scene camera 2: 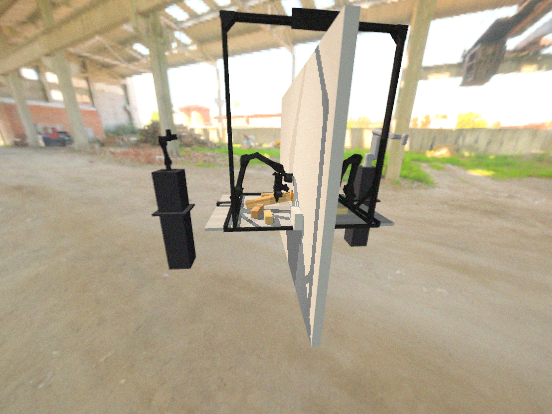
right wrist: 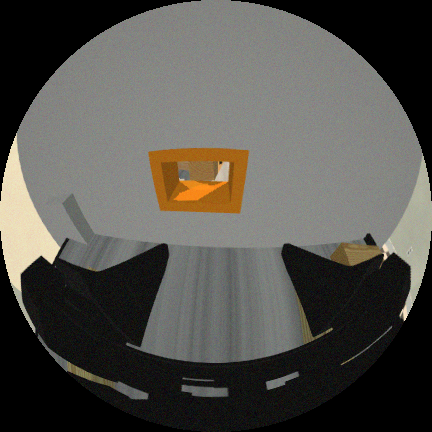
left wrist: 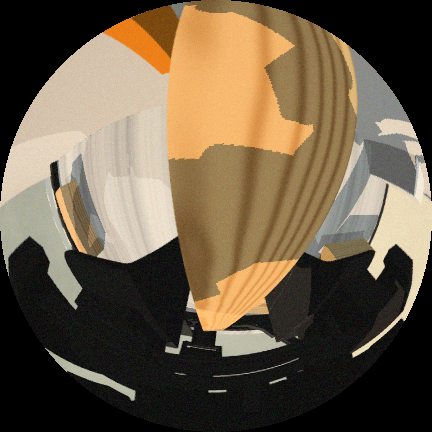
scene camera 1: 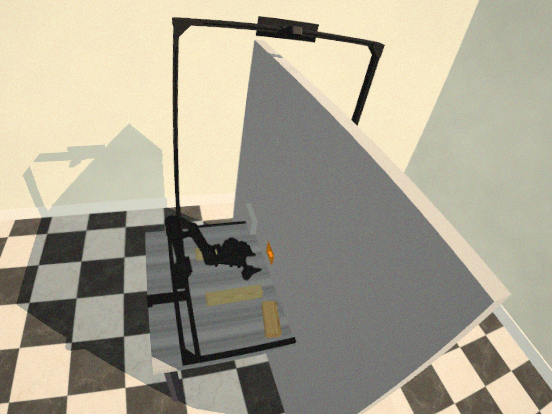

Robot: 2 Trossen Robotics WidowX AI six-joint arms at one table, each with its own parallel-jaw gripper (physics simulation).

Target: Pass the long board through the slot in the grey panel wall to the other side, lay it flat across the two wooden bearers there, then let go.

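Frame: origin at the left arm's base, x ahead, y up, z right, level; centimetres.
Where they show: left gripper, fingertip midpoint: (scene camera 2: 276, 201); right gripper, fingertip midpoint: (right wrist: 227, 250) (scene camera 1: 258, 262); right arm's base at its link origin: (scene camera 2: 349, 203) (scene camera 1: 180, 283).
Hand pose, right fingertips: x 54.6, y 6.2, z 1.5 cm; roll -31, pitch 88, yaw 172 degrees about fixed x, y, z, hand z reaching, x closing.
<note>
After its pixels a point has its place.
The long board (scene camera 2: 265, 199) @(x 23.0, y 6.2, z 5.3 cm) (left wrist: 225, 125) is held slantwise beside the grey panel wall (scene camera 1: 350, 250) @(x 48.3, y 62.6, z -41.8 cm) (scene camera 2: 310, 150) @(x 43.3, y 44.2, z 47.8 cm) (right wrist: 215, 90) @(x 48.2, y 17.1, z 2.8 cm). My left gripper (scene camera 2: 278, 199) @(x 31.6, y 4.4, z 3.8 cm) (left wrist: 224, 232) @(x 31.6, y 4.4, z 3.8 cm) is shut on it. The wall's slot has an orange frame (scene camera 1: 269, 246) @(x 48.6, y 11.5, z 6.0 cm) (left wrist: 150, 50) (right wrist: 198, 206) @(x 48.5, y 5.4, z 4.3 cm). In the right wrist view, wood shows through the slot's left and middle, with a pale gap at right. My right gripper (scene camera 1: 256, 262) @(x 54.6, y 6.2, z 1.5 cm) (right wrist: 227, 250) @(x 54.6, y 6.2, z 1.5 cm) is open and empty, facing the wall near the slot. Below it lie two yellowish bearers, one long bearer (scene camera 1: 234, 295) @(x 69.0, y 2.5, z -12.2 cm) and another (scene camera 1: 199, 254) @(x 80.6, y 2.2, z 13.8 cm) partly hidden by the right arm.
An orange-brown block (scene camera 1: 271, 319) @(x 56.1, y 1.9, z -26.6 cm) (right wrist: 356, 254) @(x 54.2, y 1.9, z -20.9 cm) lies close to the wall. Two blocks, one orange (scene camera 2: 257, 211) @(x 16.8, y 2.5, z 20.7 cm) and one yellow (scene camera 2: 268, 216) @(x 23.5, y 3.0, z 31.8 cm), lie on the left arm's side. A pale bracket (scene camera 1: 252, 220) @(x 51.0, y 8.3, z 27.6 cm) (scene camera 2: 297, 218) @(x 39.9, y 5.2, z 41.5 cm) (right wrist: 77, 217) @(x 49.7, y 3.6, z 27.0 cm) stands at the wall. A black frame (scene camera 1: 175, 125) @(x 88.8, y 60.3, z 34.2 cm) (scene camera 2: 228, 100) @(x 3.2, y 66.9, z 38.0 cm) surrounds the table.
</note>
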